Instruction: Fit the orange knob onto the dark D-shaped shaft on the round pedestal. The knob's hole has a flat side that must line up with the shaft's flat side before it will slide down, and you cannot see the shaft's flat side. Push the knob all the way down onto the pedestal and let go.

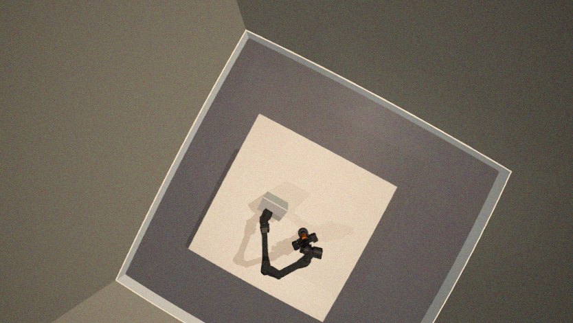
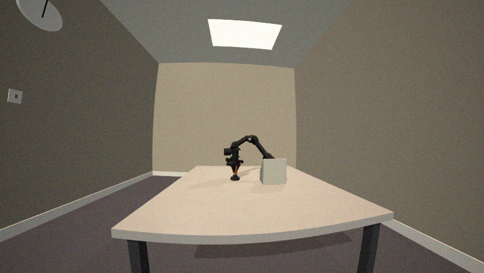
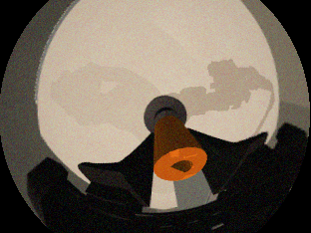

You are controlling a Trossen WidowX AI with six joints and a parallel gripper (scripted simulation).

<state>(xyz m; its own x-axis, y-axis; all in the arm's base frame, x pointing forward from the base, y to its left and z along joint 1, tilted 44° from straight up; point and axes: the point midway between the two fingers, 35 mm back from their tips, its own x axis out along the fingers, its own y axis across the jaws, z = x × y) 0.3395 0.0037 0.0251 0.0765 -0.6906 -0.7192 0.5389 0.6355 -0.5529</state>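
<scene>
The orange knob is 2 cm above my gripper tip. From my gripper tip the other things lie so: dark round pedestal (4 cm below).
</scene>
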